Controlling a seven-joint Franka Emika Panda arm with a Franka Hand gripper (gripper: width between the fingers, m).
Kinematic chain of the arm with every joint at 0, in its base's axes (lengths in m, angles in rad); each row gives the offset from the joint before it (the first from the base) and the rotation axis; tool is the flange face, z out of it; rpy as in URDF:
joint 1: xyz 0 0 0.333 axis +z
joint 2: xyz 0 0 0 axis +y
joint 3: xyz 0 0 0.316 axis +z
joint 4: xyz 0.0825 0 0 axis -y
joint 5: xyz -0.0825 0 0.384 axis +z
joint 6: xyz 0 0 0 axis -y
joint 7: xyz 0.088 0 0 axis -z
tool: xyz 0 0 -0.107 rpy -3.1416 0 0
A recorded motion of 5 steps. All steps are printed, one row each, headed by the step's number.
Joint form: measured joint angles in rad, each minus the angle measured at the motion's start. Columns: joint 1, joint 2, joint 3, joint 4, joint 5, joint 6, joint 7.
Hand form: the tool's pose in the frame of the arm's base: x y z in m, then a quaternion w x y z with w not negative. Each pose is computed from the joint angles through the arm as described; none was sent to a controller.
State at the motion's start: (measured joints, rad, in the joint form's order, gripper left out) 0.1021 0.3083 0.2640 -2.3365 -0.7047 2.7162 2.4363
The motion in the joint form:
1: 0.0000 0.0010 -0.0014 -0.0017 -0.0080 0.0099 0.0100
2: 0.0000 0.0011 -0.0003 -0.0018 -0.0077 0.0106 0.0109
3: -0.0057 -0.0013 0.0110 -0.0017 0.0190 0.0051 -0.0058
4: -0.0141 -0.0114 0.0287 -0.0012 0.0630 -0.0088 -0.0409
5: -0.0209 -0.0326 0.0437 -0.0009 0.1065 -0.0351 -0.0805
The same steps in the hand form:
1: 0.4752 0.2111 0.2134 0.03298 -0.74022 0.65980 -0.12511
2: 0.4750 0.2117 0.2134 0.03348 -0.74022 0.65983 -0.12479
3: 0.4747 0.2135 0.2149 0.03288 -0.73952 0.66168 -0.11921
4: 0.4749 0.2161 0.2201 0.03146 -0.74047 0.66188 -0.11239
5: 0.4755 0.2170 0.2293 0.02735 -0.74198 0.66082 -0.10974

